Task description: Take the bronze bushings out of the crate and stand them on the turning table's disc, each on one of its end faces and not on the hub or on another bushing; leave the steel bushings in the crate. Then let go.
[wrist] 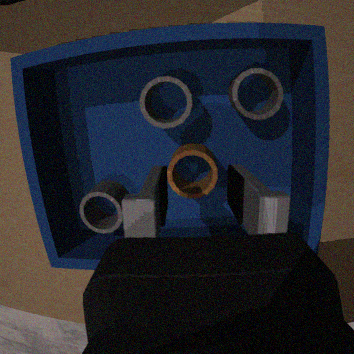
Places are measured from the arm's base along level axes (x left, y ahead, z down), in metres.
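Pixels of known places: gripper, fingertip midpoint: (197, 183).
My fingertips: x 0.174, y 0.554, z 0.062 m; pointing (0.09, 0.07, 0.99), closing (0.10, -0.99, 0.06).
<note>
Behind a point stands the place of what it marks.
A bronze bushing (192, 149) {x 0.159, y 0.555, z 0.085 m} stands on end in the blue crate (320, 150) {x 0.163, y 0.480, z 0.065 m}, its open top facing the camera. My gripper (197, 183) {x 0.174, y 0.554, z 0.062 m} is open, its fingers over the crate on either side of the bronze bushing. The left finger appears very near the bushing; a wider gap shows on the right. Whether the fingertips are down at its height is hard to tell. Three grey steel bushings are in the crate: one (166, 125) {x 0.142, y 0.569, z 0.084 m} at the upper middle, one (256, 117) {x 0.143, y 0.514, z 0.084 m} at the upper right and one (101, 230) {x 0.210, y 0.626, z 0.084 m} at the lower left, beside the left finger. The turning table does not show.
The crate's walls stand around the bushings and fingers; the right wall is near the right finger. The lower-left steel bushing appears close to the outside of the left finger. A brown surface (340, 200) {x 0.220, y 0.437, z 0.115 m} surrounds the crate, with a grey marbled surface (35, 330) at the lower left.
</note>
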